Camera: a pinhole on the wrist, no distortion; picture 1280 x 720 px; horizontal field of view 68.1 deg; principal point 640.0 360.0 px. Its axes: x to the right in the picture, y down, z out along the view. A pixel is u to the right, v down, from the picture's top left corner.
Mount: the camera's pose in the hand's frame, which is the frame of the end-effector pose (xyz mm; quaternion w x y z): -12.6 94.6 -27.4 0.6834 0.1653 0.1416 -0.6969
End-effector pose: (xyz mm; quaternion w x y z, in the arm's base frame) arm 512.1 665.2 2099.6 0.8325 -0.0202 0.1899 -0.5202
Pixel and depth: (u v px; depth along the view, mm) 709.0 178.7 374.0
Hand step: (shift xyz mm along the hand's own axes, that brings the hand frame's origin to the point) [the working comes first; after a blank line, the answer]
In the camera's frame: 27.2 -71.6 374.0

-98.2 -86.5 297.6
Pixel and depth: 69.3 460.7 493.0
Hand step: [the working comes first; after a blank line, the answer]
In the camera's frame: -297.1 52.4 493.0

25.0 153.6 546.3
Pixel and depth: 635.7 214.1 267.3
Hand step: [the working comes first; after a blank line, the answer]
In the camera's frame: -1.2 -41.2 267.3

-63.6 -16.4 213.9
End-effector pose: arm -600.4 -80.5 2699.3 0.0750 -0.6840 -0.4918 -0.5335
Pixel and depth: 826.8 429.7 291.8
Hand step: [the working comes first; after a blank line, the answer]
In the camera's frame: 57.6 21.5 291.8

-2.5 -81.6 213.0
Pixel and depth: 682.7 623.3 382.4
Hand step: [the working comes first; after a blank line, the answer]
In the camera's frame: 17.2 106.3 382.4

79.3 -85.6 314.5
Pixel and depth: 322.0 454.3 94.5
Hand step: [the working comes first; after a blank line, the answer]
In the camera's frame: -31.7 9.4 94.5

-6.3 83.1 71.9
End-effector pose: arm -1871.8 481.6 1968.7 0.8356 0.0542 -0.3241 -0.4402
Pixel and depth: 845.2 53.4 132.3
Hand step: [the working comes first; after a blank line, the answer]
In the camera's frame: 28.7 -42.8 132.3

-60.6 13.8 79.0
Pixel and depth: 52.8 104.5 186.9
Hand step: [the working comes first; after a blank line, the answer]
In the camera's frame: -115.9 -50.4 186.9

-68.6 121.7 189.5
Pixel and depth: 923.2 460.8 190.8
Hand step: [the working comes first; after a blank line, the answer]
In the camera's frame: 57.1 20.3 190.8

0.0 -38.4 121.7
